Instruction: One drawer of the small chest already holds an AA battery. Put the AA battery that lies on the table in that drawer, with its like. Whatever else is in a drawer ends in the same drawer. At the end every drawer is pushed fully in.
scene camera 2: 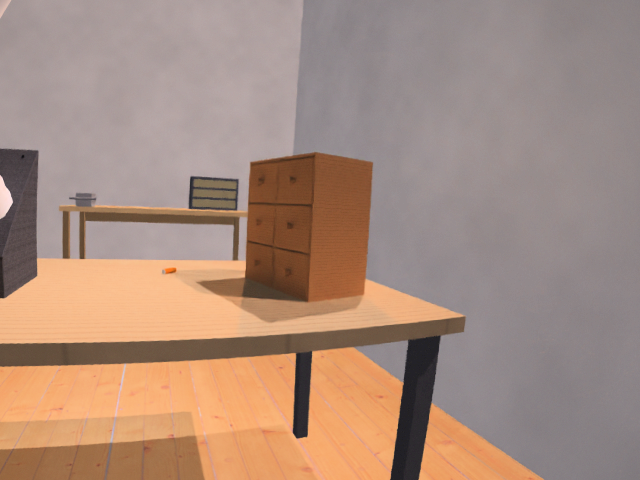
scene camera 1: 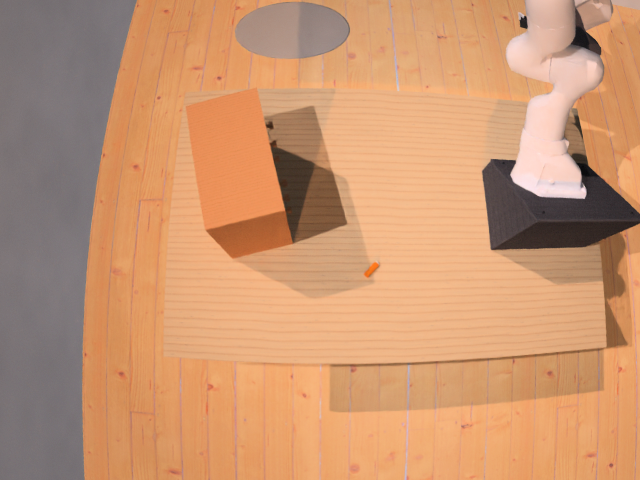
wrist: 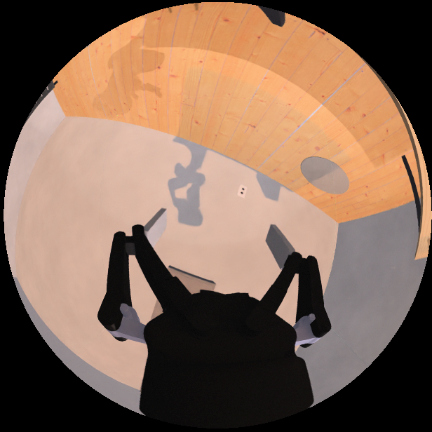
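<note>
An orange AA battery with a pale end (scene camera 1: 371, 269) (scene camera 2: 169, 270) lies on its side on the table (scene camera 1: 439, 310) (scene camera 2: 129, 310). The small brown chest (scene camera 1: 237, 165) (scene camera 2: 338, 227) stands on the table, with six knobbed drawers in two columns of three. All its drawer fronts look flush in scene camera 2. The insides of the drawers are hidden. My gripper (wrist: 218, 225) is open with nothing between its fingers. In the wrist view it faces a wall and the floor, away from the battery and the chest, neither of which shows there.
The arm's dark base (scene camera 1: 537, 227) stands at the right end of the table in scene camera 1. A grey disc (scene camera 1: 292, 29) (wrist: 325, 175) lies on the floor beyond the table. A second table (scene camera 2: 155, 208) stands at the back, with a dark-framed box (scene camera 2: 214, 188) and a grey container (scene camera 2: 85, 199).
</note>
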